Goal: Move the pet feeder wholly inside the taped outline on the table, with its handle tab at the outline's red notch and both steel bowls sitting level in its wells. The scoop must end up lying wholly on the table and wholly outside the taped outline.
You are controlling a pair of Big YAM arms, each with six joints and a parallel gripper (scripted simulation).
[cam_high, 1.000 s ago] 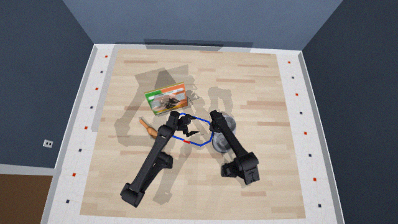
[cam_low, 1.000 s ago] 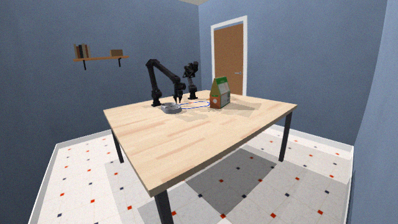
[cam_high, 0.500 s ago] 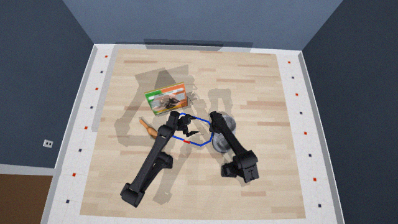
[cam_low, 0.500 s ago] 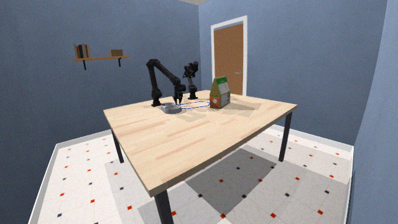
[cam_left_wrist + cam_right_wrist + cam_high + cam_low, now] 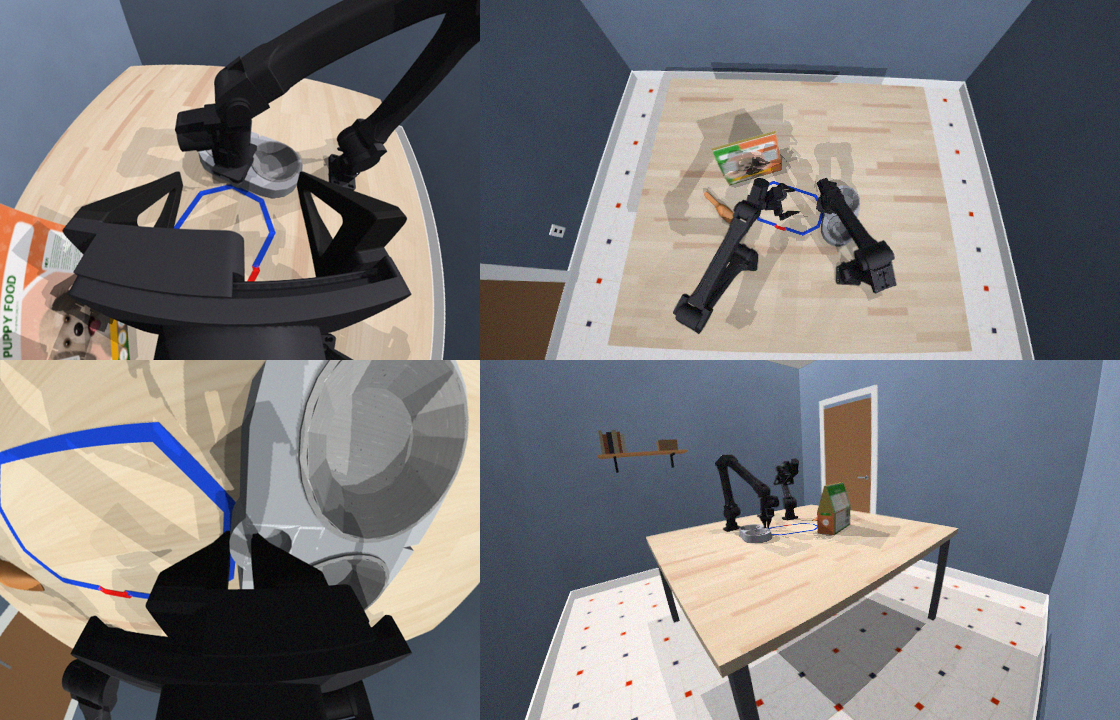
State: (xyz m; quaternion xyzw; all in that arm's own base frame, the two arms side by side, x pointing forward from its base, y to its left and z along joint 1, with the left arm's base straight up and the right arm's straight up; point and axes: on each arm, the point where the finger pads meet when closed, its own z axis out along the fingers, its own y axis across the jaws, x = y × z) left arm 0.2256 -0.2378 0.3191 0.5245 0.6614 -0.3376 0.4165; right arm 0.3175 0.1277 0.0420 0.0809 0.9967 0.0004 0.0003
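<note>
My right hand is 1 cm past the grey pet feeder, 8 cm to the left of it and 3 cm above it. Also, from my right hand: orange-brown scoop: 7 cm behind, 54 cm to the left, 2 cm below; puppy food bag: 20 cm ahead, 43 cm to the left, 11 cm above; blue taped outline: 1 cm behind, 20 cm to the left, 4 cm below.
</note>
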